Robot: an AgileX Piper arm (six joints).
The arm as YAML. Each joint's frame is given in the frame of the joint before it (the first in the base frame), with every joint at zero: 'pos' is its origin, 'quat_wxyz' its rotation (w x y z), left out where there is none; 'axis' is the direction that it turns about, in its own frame. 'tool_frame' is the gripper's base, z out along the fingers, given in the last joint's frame.
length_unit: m
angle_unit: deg
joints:
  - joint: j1
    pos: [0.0, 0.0, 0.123]
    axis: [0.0, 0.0, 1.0]
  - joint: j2
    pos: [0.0, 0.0, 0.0]
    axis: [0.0, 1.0, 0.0]
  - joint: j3
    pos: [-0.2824, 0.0, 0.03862]
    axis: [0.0, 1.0, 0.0]
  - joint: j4
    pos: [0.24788, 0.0, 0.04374]
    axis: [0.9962, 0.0, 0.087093]
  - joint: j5
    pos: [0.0, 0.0, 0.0]
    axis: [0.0, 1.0, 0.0]
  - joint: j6
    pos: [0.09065, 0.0, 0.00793]
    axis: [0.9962, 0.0, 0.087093]
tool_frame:
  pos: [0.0, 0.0, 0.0]
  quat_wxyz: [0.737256, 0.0, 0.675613, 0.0]
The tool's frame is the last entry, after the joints.
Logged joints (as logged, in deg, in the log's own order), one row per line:
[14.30 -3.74 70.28 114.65 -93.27 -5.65]
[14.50 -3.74 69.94 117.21 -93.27 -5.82]
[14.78 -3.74 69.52 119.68 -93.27 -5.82]
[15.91 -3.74 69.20 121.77 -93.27 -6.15]
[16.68 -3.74 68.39 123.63 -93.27 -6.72]
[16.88 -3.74 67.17 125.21 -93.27 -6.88]
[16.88 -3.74 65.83 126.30 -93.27 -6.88]
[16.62 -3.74 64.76 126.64 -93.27 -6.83]
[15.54 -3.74 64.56 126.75 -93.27 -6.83]
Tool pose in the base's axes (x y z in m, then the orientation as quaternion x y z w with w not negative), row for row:
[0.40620 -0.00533 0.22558 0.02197 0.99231 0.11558 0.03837]
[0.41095 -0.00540 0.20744 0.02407 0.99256 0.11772 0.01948]
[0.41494 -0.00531 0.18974 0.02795 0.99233 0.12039 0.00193]
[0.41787 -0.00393 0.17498 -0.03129 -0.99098 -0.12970 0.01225]
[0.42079 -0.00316 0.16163 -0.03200 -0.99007 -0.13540 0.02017]
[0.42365 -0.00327 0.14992 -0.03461 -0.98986 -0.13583 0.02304]
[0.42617 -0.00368 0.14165 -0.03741 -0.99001 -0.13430 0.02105]
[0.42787 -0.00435 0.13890 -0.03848 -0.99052 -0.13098 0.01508]
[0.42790 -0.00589 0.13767 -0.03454 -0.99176 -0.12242 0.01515]
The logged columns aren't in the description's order. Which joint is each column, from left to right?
Columns, left to right: j4, j1, j5, j2, j3, j6.
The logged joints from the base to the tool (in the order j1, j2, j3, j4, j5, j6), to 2 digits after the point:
[-3.74 114.65 -93.27 14.30 70.28 -5.65]
[-3.74 117.21 -93.27 14.50 69.94 -5.82]
[-3.74 119.68 -93.27 14.78 69.52 -5.82]
[-3.74 121.77 -93.27 15.91 69.20 -6.15]
[-3.74 123.63 -93.27 16.68 68.39 -6.72]
[-3.74 125.21 -93.27 16.88 67.17 -6.88]
[-3.74 126.30 -93.27 16.88 65.83 -6.88]
[-3.74 126.64 -93.27 16.62 64.76 -6.83]
[-3.74 126.75 -93.27 15.54 64.56 -6.83]

